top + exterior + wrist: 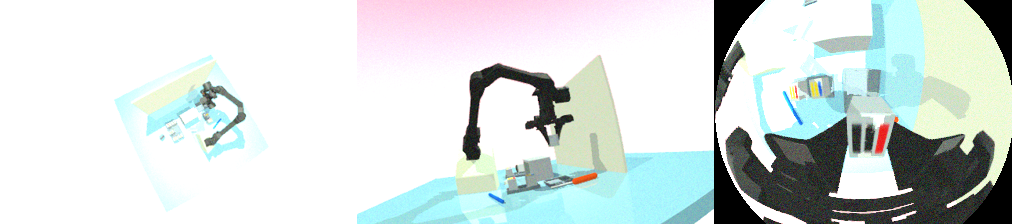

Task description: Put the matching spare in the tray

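Right now the tray is 150 mm below my gripper tip. From my gripper tip the other things lie so: grey spare: 20 mm above; mounted unit: 190 mm to the left, 100 mm below, 70 mm behind; tall beige panel: 230 mm to the left, 160 mm ahead, 70 mm above.
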